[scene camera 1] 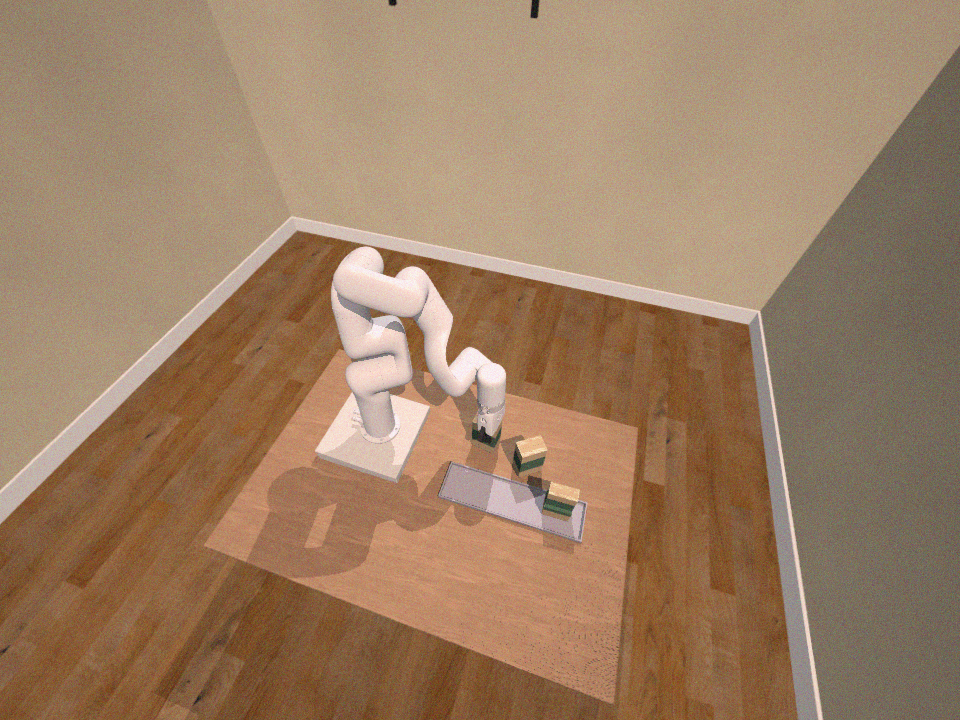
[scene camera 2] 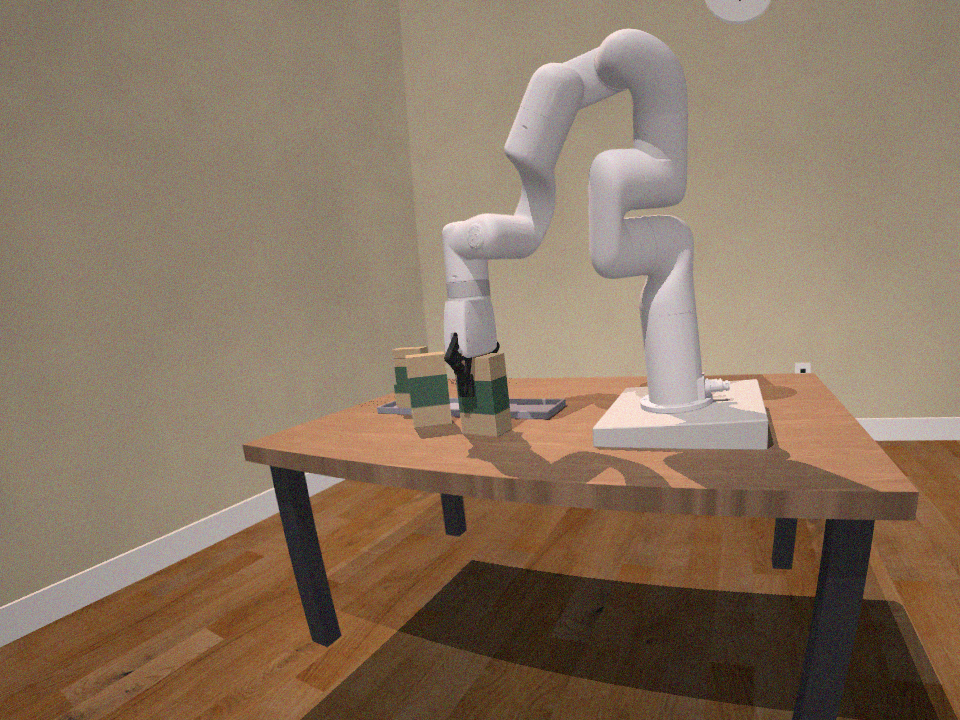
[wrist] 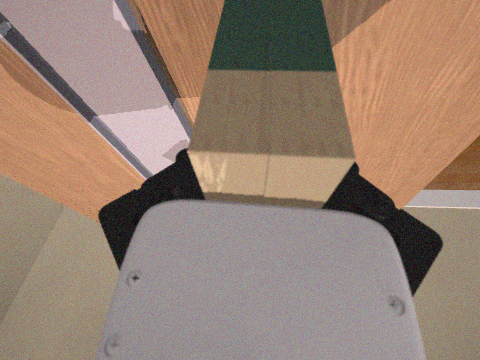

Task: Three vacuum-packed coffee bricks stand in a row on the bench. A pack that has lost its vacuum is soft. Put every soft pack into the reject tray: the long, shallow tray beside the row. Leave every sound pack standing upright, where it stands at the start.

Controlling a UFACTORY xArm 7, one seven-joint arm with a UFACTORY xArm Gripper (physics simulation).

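Where they show: gripper, fingertip midpoint: point(scene camera 1: 490, 433) point(scene camera 2: 477, 392); arm's base, link origin: point(scene camera 1: 380, 425) point(scene camera 2: 676, 403).
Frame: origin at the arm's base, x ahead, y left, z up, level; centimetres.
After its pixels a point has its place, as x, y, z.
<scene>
My gripper point(scene camera 1: 486, 434) @[34.6, 5.5, 3.3] point(scene camera 2: 480, 382) @[34.6, 5.5, 3.3] point(wrist: 270, 175) points down, shut on the coffee pack nearest the robot base. This tan and green pack point(scene camera 1: 494, 439) @[36.6, 2.7, 5.3] point(scene camera 2: 491, 395) @[30.4, 8.6, 3.5] point(wrist: 272, 110) @[29.7, 6.5, 8.3] is upright on the bench, with a finger against each side in the wrist view. The middle pack point(scene camera 1: 529, 457) @[47.8, -1.8, 8.9] point(scene camera 2: 429, 391) @[46.3, 3.2, 3.0] stands upright on the bench beside it. The third pack point(scene camera 1: 560, 500) @[58.2, -10.7, 7.1] point(scene camera 2: 401, 378) @[60.6, -7.9, 3.7] stands upright in the far end of the long grey reject tray point(scene camera 1: 474, 486) @[33.9, -9.3, -3.7] point(scene camera 2: 546, 407) @[27.9, -12.0, -3.7] point(wrist: 100, 65) @[33.6, -9.7, -3.7]. The fingertips are partly hidden. Softness cannot be seen.
The white base plate point(scene camera 1: 348, 447) @[-6.0, -9.8, 0.6] point(scene camera 2: 682, 430) @[-1.7, 12.3, -1.1] of the arm stands on the wooden bench point(scene camera 1: 434, 569) @[30.1, -33.8, -4.0] point(scene camera 2: 558, 468) @[14.8, 21.8, -4.0], to one side of the packs. The tray's low rim runs beside the held pack and the middle pack.
</scene>
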